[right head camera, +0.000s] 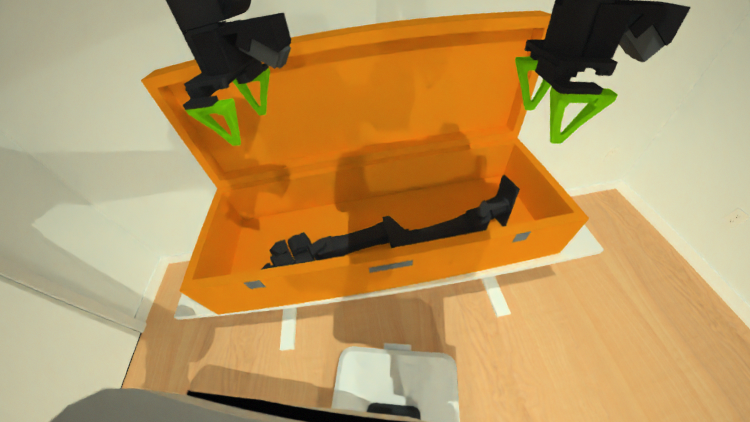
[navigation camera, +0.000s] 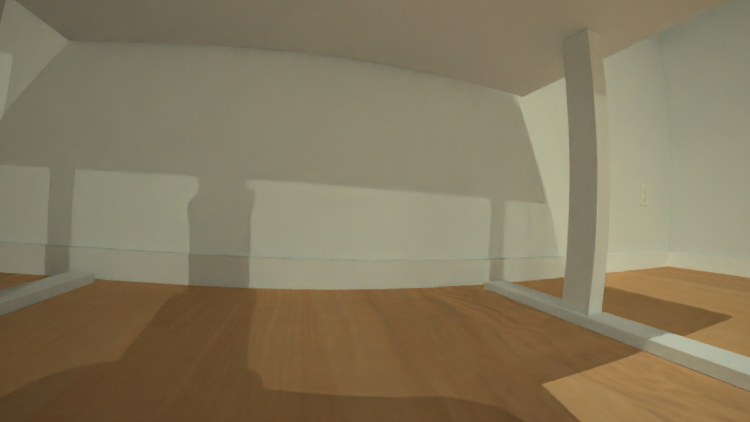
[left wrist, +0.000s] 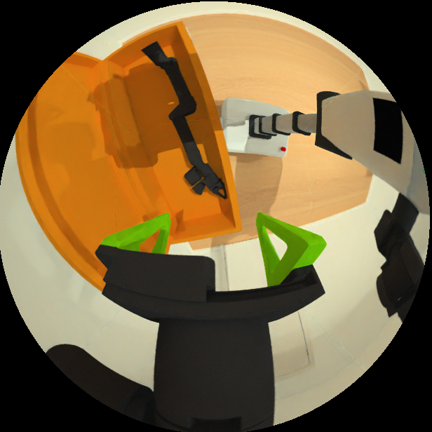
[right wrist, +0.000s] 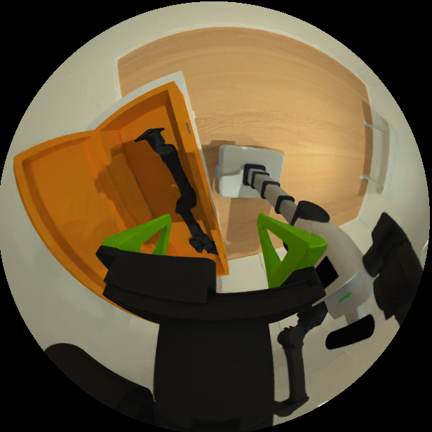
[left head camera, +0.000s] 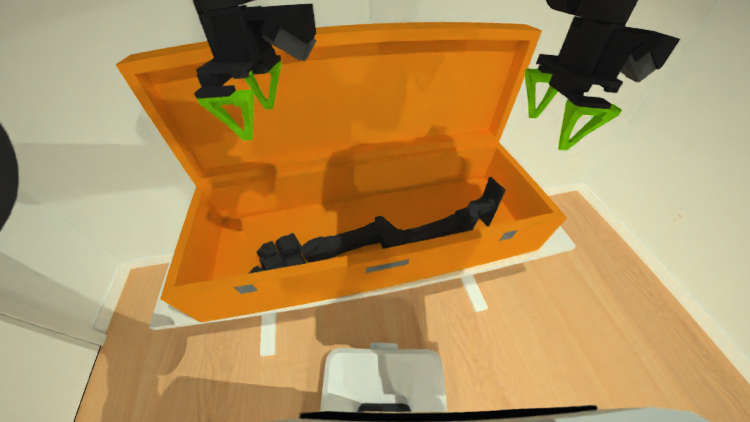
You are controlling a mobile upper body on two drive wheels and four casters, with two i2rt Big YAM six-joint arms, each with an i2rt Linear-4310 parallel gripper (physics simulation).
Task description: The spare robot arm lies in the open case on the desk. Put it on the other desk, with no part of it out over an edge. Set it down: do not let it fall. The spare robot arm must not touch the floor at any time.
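Places are measured from the left arm's base along level axes (x back, y down, z right), in millimetres.
Pixels of known places: left gripper, fingertip midpoint: [right head camera: 250, 128] [left head camera: 259, 123]; right gripper, fingertip midpoint: [right head camera: 541, 124] [left head camera: 546, 132].
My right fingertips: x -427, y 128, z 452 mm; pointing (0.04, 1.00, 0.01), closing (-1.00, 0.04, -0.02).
Observation:
Ahead of a thing's pixels: the offset from my right fingertips to its middle. "*": to the spot under its first point. Level surfaces: height alone.
The black spare robot arm [left head camera: 356, 238] [right head camera: 367, 237] [left wrist: 184, 95] [right wrist: 179, 180] lies lengthwise in the open orange case {* dy +439, dx +58, dz -433 mm} [left head camera: 314, 284] [right head camera: 325, 280] [left wrist: 60, 125] [right wrist: 60, 185]. The front wall hides its lower side in both head views. The case stands on a white desk {dy +561 mm} [left head camera: 563, 242] [right head camera: 590, 244]. My left gripper [left head camera: 258, 122] [right head camera: 249, 128] [left wrist: 212, 217] is open and empty, above the case's left part in the head views. My right gripper [left head camera: 548, 132] [right head camera: 542, 124] [right wrist: 213, 218] is open and empty, above the case's right end. Neither touches the spare arm.
A white table-like piece [right wrist: 382, 155] with feet, perhaps the other desk, shows at the right wrist view's right edge. My base [left head camera: 356, 375] [right head camera: 367, 370] is before the case's desk. The navigation view shows a desk leg {* dy +939, dx -480, dz +264 mm} [navigation camera: 583, 173] and foot bar [navigation camera: 624, 333]. The lid stands near the wall.

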